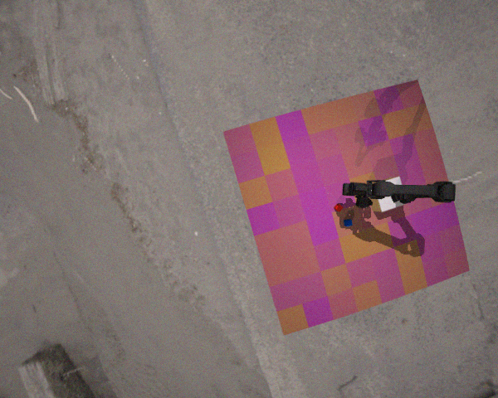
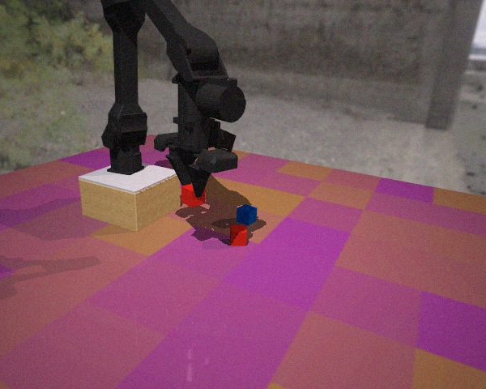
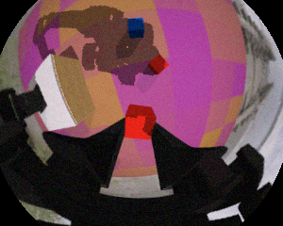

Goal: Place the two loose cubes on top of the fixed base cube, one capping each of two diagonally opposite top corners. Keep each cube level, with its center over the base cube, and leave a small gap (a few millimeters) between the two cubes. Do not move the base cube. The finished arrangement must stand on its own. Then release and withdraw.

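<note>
Right now the blue cube is 60 mm ahead of my gripper tip, 180 mm to the left of it and 100 mm below it.
</note>
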